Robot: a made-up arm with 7 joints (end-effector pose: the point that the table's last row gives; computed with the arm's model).
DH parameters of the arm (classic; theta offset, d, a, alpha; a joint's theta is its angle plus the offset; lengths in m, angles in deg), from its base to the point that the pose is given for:
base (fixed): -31.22 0 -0.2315 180
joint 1: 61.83 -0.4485 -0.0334 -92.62
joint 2: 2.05 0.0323 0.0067 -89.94
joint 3: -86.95 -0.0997 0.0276 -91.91
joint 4: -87.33 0.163 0.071 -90
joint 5: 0 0.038 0.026 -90
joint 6: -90 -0.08 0.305 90
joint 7: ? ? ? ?
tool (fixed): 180 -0.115 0 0
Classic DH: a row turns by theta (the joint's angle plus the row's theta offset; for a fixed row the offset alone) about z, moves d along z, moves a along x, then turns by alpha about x.
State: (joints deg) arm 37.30 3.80 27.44 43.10 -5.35 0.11 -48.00
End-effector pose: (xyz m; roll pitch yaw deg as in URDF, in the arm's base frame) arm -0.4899 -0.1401 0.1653 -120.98 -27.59 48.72
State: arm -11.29 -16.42 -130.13 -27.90 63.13 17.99 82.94
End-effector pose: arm -0.1574 0.4894 0.7730 -176.61 -45.10 -151.01
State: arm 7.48 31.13 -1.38 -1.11 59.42 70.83 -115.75
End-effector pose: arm -0.4472 0.1992 0.5780 5.06 64.00 105.45
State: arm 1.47 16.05 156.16 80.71 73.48 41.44 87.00
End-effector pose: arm -0.0396 -0.1544 0.0123 -63.67 -5.52 -3.77
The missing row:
joint 7: 0 0.107 0.028 -90
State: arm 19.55 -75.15 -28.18 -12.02 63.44 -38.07 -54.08
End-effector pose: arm -0.5745 0.1667 0.1686 -89.31 -14.98 25.68
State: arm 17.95 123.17 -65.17 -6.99 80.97 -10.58 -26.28
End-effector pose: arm -0.6046 0.3819 0.2957 80.55 -49.34 -22.49
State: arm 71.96 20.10 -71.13 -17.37 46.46 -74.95 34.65
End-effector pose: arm -0.5011 0.6340 0.3552 -169.42 -69.27 -75.24
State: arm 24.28 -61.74 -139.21 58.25 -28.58 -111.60 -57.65
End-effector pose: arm -0.4279 0.3554 0.4896 146.84 -15.84 -33.87
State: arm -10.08 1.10 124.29 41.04 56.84 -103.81 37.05
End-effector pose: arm 0.0922 0.5677 0.4193 108.41 -35.59 -64.36
